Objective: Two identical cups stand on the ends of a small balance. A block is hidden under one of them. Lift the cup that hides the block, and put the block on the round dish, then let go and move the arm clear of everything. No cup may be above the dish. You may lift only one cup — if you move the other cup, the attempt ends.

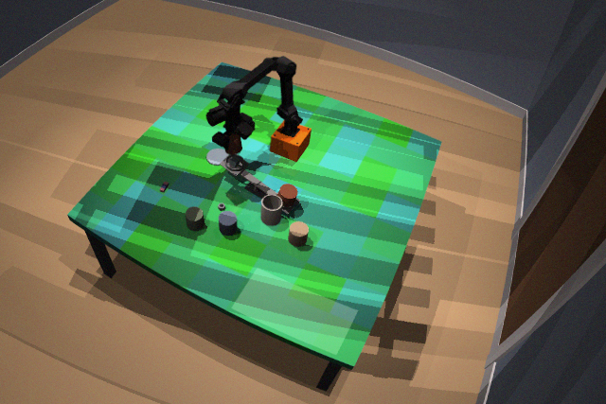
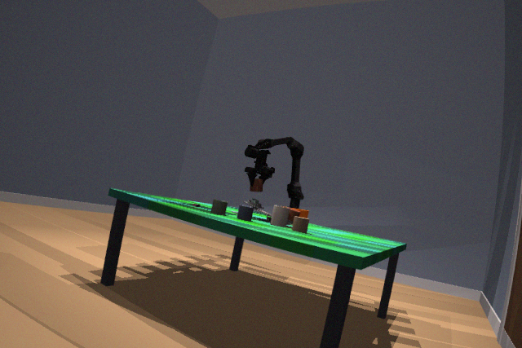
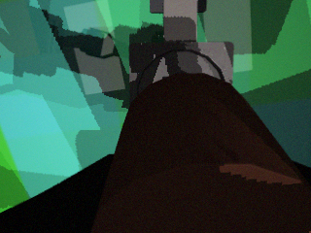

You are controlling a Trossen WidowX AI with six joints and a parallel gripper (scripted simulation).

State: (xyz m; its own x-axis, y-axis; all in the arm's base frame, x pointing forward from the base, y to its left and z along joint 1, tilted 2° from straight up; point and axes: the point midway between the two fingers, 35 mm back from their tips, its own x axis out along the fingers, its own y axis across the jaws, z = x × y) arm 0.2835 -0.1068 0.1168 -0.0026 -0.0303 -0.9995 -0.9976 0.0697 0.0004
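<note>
Now: the round grey dish 50 mm behind my gripper tip, 110 mm to the right of it and 170 mm below it. From my gripper tip the other things lie so: blue-grey cylinder: 250 mm ahead, 160 mm to the left, 130 mm below; grey balance: 10 mm ahead, 140 mm to the left, 130 mm below; small nut: 180 mm ahead, 70 mm to the left, 160 mm below.
</note>
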